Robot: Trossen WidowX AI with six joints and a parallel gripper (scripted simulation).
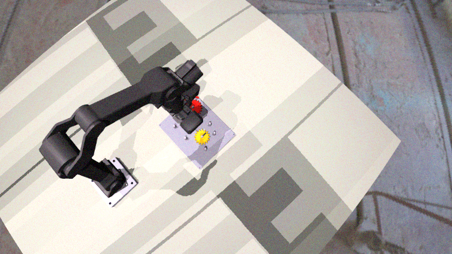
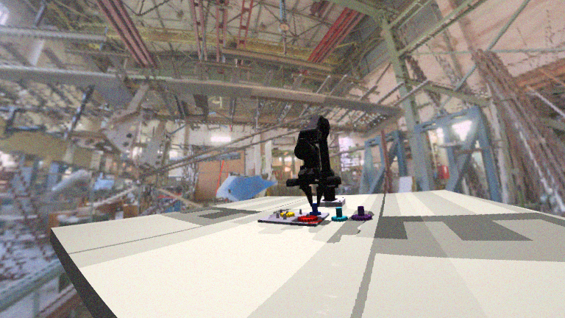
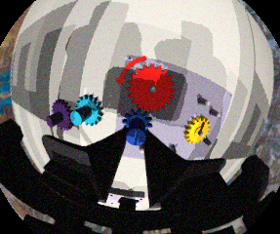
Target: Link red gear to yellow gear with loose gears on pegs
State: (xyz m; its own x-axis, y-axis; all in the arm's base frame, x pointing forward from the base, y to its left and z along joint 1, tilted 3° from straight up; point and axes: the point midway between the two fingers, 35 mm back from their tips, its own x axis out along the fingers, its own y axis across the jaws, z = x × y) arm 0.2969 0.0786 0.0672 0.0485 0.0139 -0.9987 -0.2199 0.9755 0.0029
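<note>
The blue gear lies 1 cm below my gripper tip. From my gripper tip the other things lie so: teal gear: 2 cm behind, 8 cm to the left, 3 cm below; red gear: 5 cm ahead, 3 cm below; yellow gear: 2 cm ahead, 10 cm to the right, 3 cm below.
</note>
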